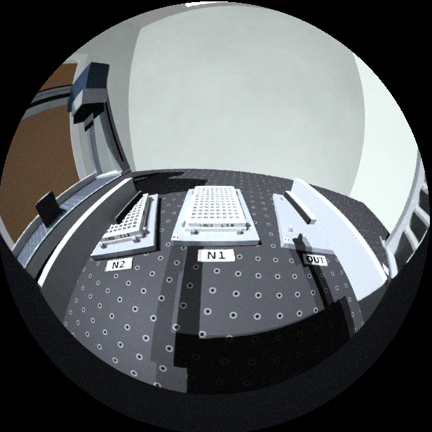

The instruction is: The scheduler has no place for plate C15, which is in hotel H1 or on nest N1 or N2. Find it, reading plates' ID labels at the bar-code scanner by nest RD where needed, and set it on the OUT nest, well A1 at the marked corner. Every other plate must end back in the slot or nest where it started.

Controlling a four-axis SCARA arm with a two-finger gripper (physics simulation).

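Observation:
A white plate (215,205) sits flat on nest N1 (220,240); its front label starts with C1, the last digit too blurred to read. Another white plate (131,224) sits on nest N2 (131,246), partly hidden behind the left finger; its small label looks like C13. The OUT nest (284,220) holds no plate; its A1 mark is at the near left corner and the right finger covers part of it. My gripper (213,181) is open, its fingers wide apart at the left and right, with no plate held. Hotel H1 and the scanner cannot be identified for certain.
A gantry with a dark blue head (91,85) stands at the far left, beyond a rail carrying a black block (47,208). A white slatted structure (416,216) is cut off at the right edge. Arm shadows fall across the perforated deck (240,285).

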